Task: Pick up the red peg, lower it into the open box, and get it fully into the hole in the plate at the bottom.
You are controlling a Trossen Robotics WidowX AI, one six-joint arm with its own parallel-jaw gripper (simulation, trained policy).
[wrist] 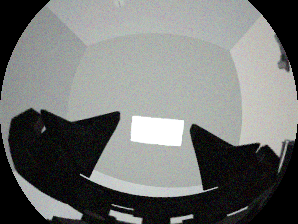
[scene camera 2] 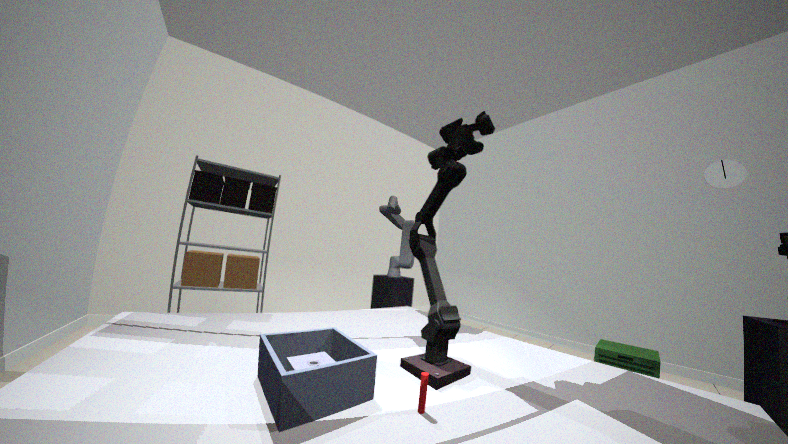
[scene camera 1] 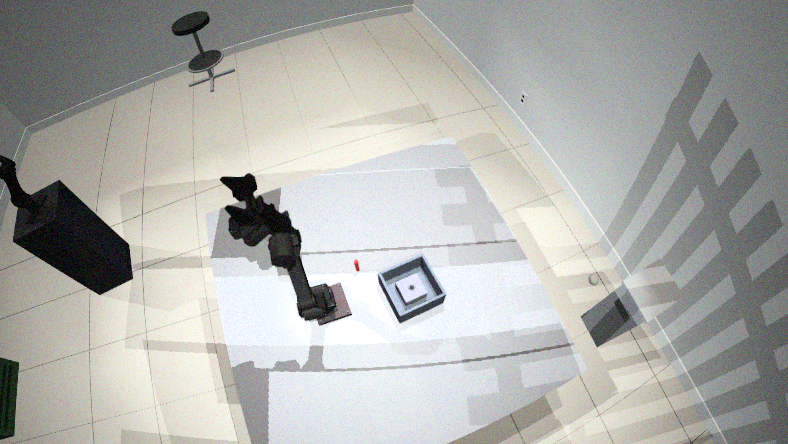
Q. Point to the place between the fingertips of the gripper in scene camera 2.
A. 472, 115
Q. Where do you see a grey box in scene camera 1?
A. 436, 295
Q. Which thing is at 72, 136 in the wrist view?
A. The gripper.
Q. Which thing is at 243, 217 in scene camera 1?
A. The gripper.
